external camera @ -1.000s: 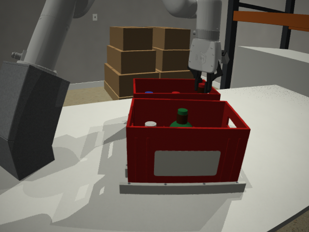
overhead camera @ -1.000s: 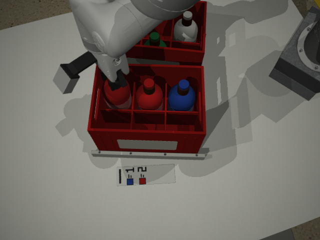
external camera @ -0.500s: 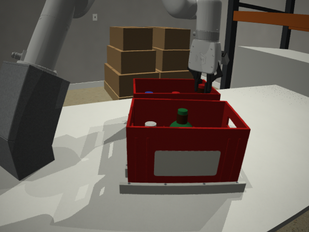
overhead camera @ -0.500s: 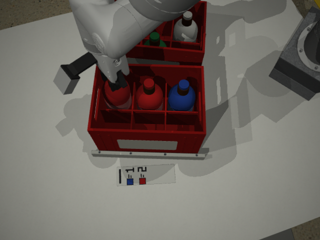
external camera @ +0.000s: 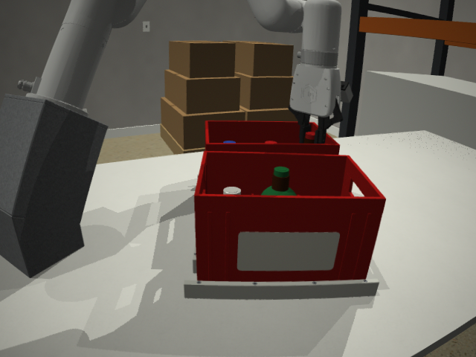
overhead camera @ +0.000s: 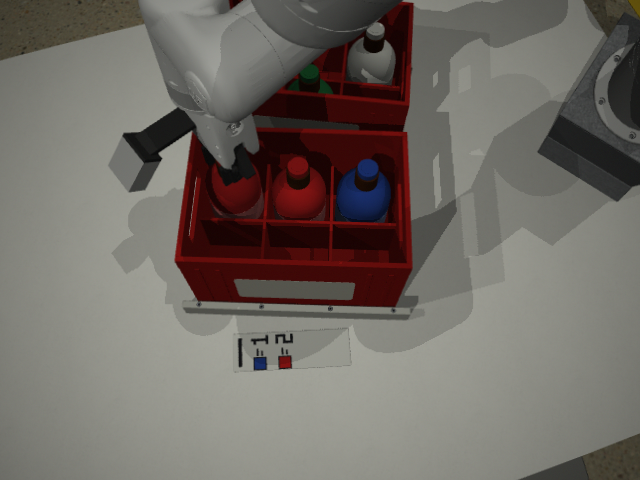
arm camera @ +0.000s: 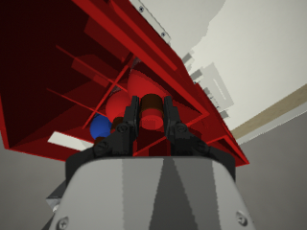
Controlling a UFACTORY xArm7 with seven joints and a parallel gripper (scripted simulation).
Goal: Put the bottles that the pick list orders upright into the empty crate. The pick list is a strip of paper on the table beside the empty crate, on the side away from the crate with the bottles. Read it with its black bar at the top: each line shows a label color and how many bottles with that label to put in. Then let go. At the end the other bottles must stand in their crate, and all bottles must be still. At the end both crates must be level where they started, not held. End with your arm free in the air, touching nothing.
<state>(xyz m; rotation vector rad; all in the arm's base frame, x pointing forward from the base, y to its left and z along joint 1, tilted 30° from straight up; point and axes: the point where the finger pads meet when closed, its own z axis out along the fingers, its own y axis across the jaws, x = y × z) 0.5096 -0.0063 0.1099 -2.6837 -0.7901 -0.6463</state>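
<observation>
My hand is 90 mm past the red bottle and 90 mm above it. From my hand the other things lie so: pick list 200 mm to the left, 180 mm below, 70 mm behind; then green bottle 150 mm to the right, 110 mm behind, 90 mm below; then blue bottle 180 mm behind, 90 mm below, 10 mm to the left.
</observation>
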